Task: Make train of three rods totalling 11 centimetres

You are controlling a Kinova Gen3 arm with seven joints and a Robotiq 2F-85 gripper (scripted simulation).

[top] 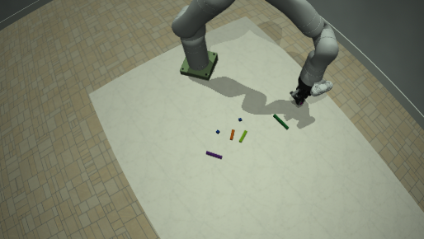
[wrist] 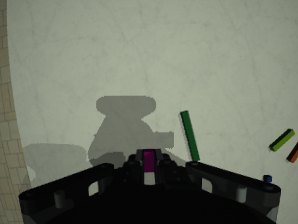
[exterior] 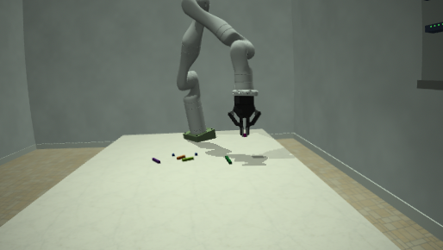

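The green rod is 110 mm below my hand and 70 mm to the right of it. The rest, counted from my hand: lime rod 230 mm to the right, 110 mm below, 20 mm behind; orange rod 270 mm to the right, 110 mm below, 40 mm behind; magenta rod 10 mm below.
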